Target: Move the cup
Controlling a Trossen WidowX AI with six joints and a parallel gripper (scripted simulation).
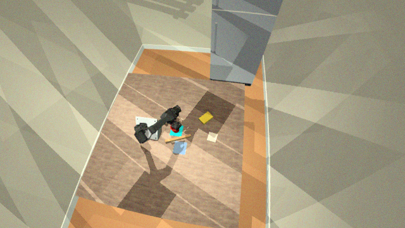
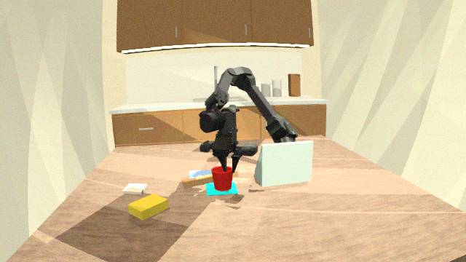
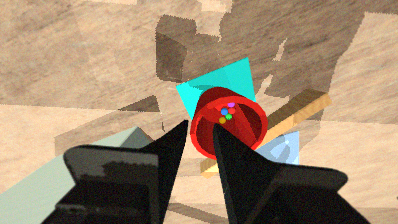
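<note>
The red cup is 30 mm below my gripper tip, 20 mm to the right of it and 20 mm ahead of it. Also, from my gripper tip: light blue pad: 170 mm to the right, 80 mm ahead, 70 mm below; wooden stick: 90 mm to the right, 60 mm below, 50 mm ahead; cyan pad: 70 mm below, 30 mm ahead, 20 mm to the right.
</note>
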